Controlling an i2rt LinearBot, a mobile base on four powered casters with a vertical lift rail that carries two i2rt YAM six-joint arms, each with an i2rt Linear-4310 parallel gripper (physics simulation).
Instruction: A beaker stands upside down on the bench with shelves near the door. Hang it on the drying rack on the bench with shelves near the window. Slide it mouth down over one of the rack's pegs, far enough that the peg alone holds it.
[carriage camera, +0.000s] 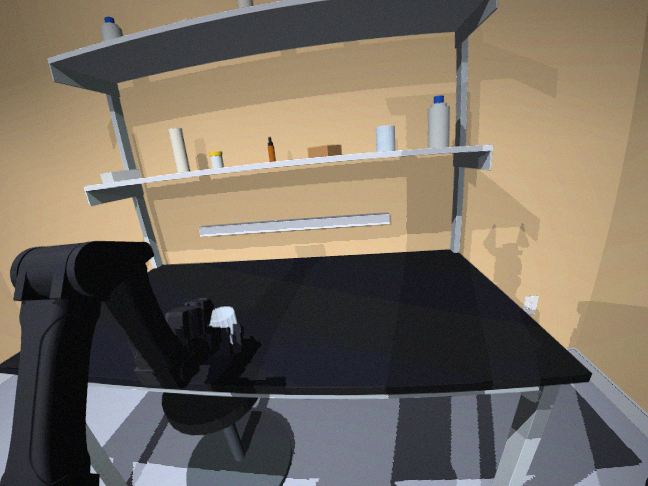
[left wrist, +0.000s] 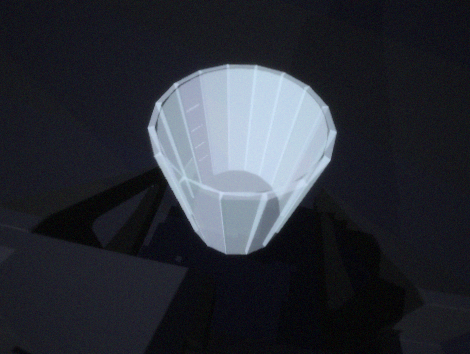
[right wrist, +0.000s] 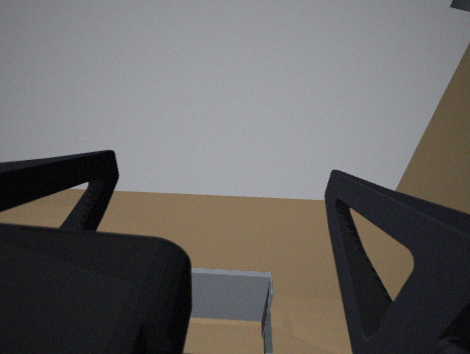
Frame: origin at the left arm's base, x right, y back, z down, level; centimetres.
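Seen in the pictures: left gripper, fingertip midpoint: (carriage camera: 226, 330) (left wrist: 241, 182); right gripper, fingertip midpoint: (right wrist: 222, 172).
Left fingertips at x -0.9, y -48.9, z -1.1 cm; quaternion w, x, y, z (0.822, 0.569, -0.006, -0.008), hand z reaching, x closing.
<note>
Pixels of each thing's middle, then the offset from my left fingertips to it. "spot": a spot on its surface instead. Level surfaces: height alone.
- black bench top at its surface level: dz +3.5 cm
- blue-capped bottle at a spot on its surface: (carriage camera: 438, 125) spot: dx +70.2, dy -39.9, dz -49.8 cm
- light blue cylinder at a spot on its surface: (carriage camera: 385, 138) spot: dx +51.9, dy -42.4, dz -46.8 cm
- brown box at a spot on its surface: (carriage camera: 325, 151) spot: dx +29.9, dy -41.9, dz -44.1 cm
- higher shelf at its surface level: dz -86.0 cm
The clear, pale beaker (carriage camera: 223, 315) (left wrist: 245, 125) stands on the black bench top (carriage camera: 366, 313), toward the left of the carriage camera view. My left gripper (carriage camera: 220, 334) (left wrist: 241, 182) is open, low over the bench with its fingers on either side of the beaker. In the left wrist view the beaker overlaps the gap between the fingertips, and its lower part hides some of the gripper's dark surroundings. Contact cannot be made out. My right gripper (right wrist: 222, 172) is open and empty, in front of the wall and ceiling. The drying rack does not show.
Above the bench a lower shelf (carriage camera: 293, 163) holds a blue-capped bottle (carriage camera: 438, 125), a light blue cylinder (carriage camera: 385, 138), a brown box (carriage camera: 325, 151) and other items. A higher shelf (carriage camera: 261, 31) is above it. A round stool (carriage camera: 209, 415) stands below the bench's front edge.
</note>
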